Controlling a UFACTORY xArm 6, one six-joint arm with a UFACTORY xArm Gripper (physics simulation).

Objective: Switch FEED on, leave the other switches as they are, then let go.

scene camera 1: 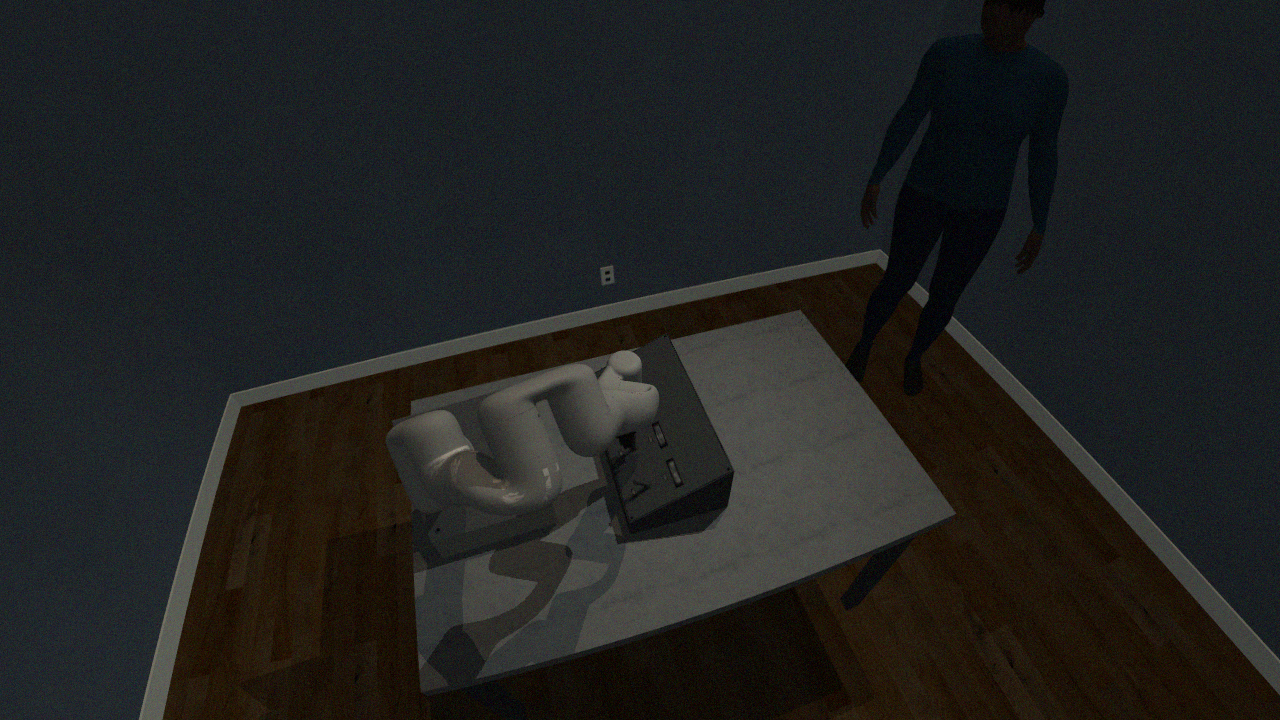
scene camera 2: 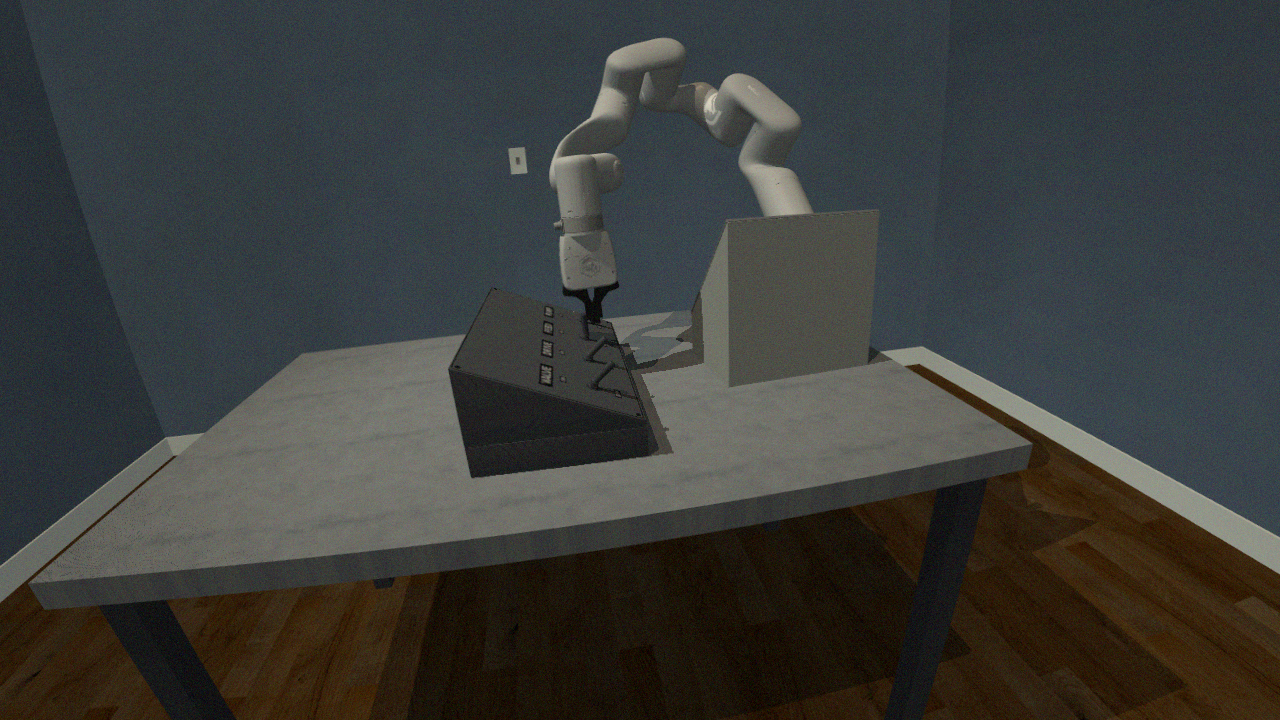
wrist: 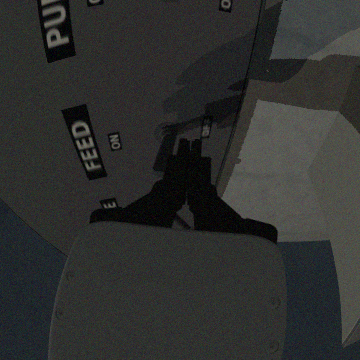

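Where they show: gripper, fingertip midpoint: (scene camera 1: pixel 625 444) (scene camera 2: pixel 595 322) (wrist: pixel 190 153); arm's base, origin of the base link: (scene camera 2: pixel 804 252).
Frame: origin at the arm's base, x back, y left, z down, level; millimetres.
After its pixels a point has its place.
The dark sloped switch console (scene camera 1: pixel 693 429) @(x -581, y -97, z 69 mm) (scene camera 2: pixel 501 344) @(x -592, y 100, z 73 mm) (wrist: pixel 30 125) @(x -540, y -94, z 86 mm) stands on the table. In the wrist view, the FEED label (wrist: pixel 84 142) @(x -506, y -60, z 102 mm) is at left, with its ON mark (wrist: pixel 115 141) @(x -482, y -52, z 112 mm) beside it and its OFF mark (wrist: pixel 206 127) @(x -404, y -43, z 146 mm) farther right. The FEED lever (wrist: pixel 163 152) @(x -437, y -53, z 97 mm) stands between these marks; whether it counts as on or off is unclear. My gripper (scene camera 2: pixel 593 319) @(x -417, y -49, z 102 mm) (wrist: pixel 190 153) @(x -417, y -49, z 102 mm) is shut and empty, its fingertips close beside the lever on the OFF side; contact cannot be told. Two other levers (scene camera 2: pixel 601 347) @(x -429, y 78, z 109 mm) (scene camera 2: pixel 608 372) @(x -441, y 198, z 108 mm) stand nearer scene camera 2. The DRIVE lever is hidden.
A tall light panel (scene camera 2: pixel 801 300) @(x -56, y 87, z 70 mm) stands behind the console, near the arm's base. The grey table (scene camera 1: pixel 805 420) @(x -952, y -101, z 220 mm) (scene camera 2: pixel 295 465) @(x -949, y 114, z 220 mm) carries the console and arm. A person (scene camera 1: pixel 980 134) stands beyond the table's far right corner in scene camera 1.
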